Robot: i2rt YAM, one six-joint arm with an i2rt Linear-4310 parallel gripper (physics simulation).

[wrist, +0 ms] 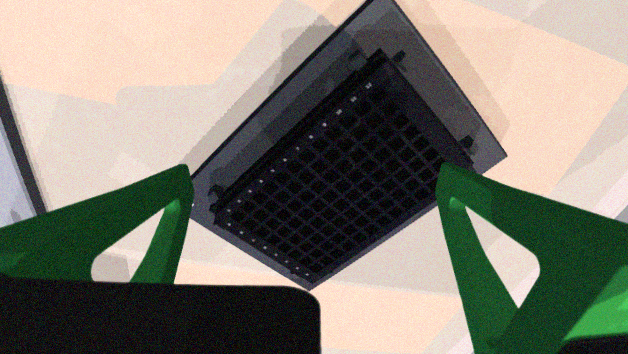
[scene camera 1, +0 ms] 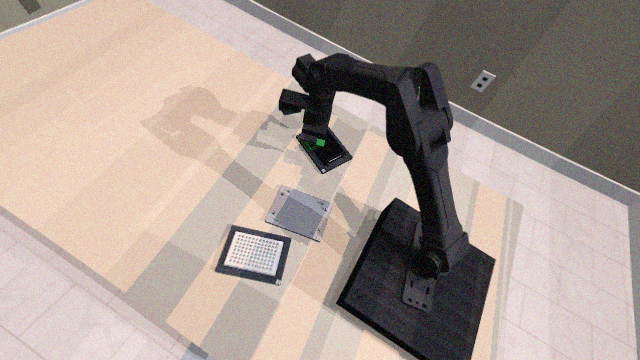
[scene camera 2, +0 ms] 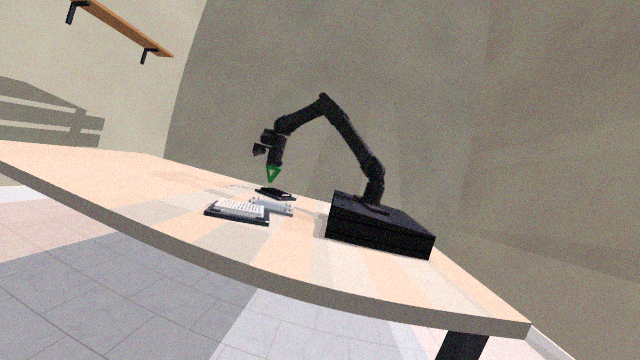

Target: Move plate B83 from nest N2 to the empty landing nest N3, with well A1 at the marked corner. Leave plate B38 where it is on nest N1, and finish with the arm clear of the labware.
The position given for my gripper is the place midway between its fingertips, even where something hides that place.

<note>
My gripper [wrist: 314,177] is open, holding nothing. Further things: a white well plate [scene camera 1: 248,252] and a grey nest plate [scene camera 1: 292,210].
The grey nest plate is seen too in the wrist view [wrist: 28,202]. The wrist view misses the white well plate: it is out of frame.
</note>
